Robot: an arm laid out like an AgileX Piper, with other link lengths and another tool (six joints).
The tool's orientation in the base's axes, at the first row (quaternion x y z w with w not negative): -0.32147 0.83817 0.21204 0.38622
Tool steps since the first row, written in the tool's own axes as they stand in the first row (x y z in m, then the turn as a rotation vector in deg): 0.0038 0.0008 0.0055 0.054 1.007 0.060; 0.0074 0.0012 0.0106 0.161 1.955 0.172; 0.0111 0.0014 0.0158 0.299 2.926 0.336; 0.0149 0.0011 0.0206 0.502 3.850 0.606; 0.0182 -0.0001 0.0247 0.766 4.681 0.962; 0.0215 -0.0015 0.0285 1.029 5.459 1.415; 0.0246 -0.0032 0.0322 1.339 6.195 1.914
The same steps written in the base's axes. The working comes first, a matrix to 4 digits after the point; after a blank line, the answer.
The tool's axes in the first row as the columns of a matrix, in the base's axes (used below as rounded here):
-0.4950 -0.7027 0.5111
-0.3751 0.7034 0.6038
-0.7838 0.1071 -0.6117

0.0004 0.0025 -0.0063 -0.704 0.724 0.029; 0.0009 0.0045 -0.0122 -1.366 1.419 -0.022; 0.0016 0.0064 -0.0182 -2.032 2.149 -0.127; 0.0024 0.0076 -0.0242 -2.644 2.886 -0.352; 0.0037 0.0080 -0.0294 -3.177 3.586 -0.688; 0.0050 0.0081 -0.0344 -3.622 4.308 -1.087; 0.0065 0.0080 -0.0393 -4.038 5.011 -1.557
